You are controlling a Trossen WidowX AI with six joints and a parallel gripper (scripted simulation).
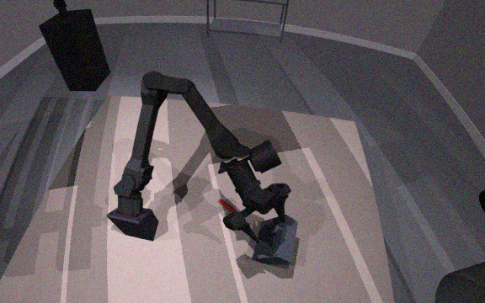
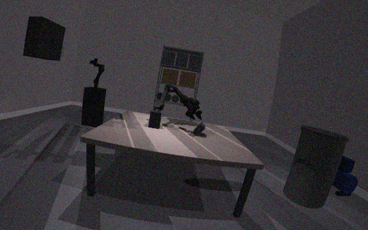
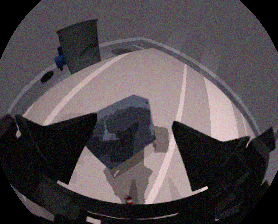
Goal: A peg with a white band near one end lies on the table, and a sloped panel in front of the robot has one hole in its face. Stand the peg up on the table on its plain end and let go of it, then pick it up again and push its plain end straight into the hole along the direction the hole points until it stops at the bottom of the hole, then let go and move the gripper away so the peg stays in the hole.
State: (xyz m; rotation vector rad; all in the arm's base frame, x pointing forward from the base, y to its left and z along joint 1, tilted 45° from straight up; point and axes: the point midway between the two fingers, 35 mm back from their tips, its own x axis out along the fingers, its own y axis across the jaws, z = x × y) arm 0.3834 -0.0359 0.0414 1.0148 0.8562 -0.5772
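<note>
My gripper tip is 13 cm above the red peg, 12 cm to the right of it and 11 cm past it. Also, from my gripper tip: sloped panel: 9 cm below, 3 cm ahead, 1 cm to the left.
</note>
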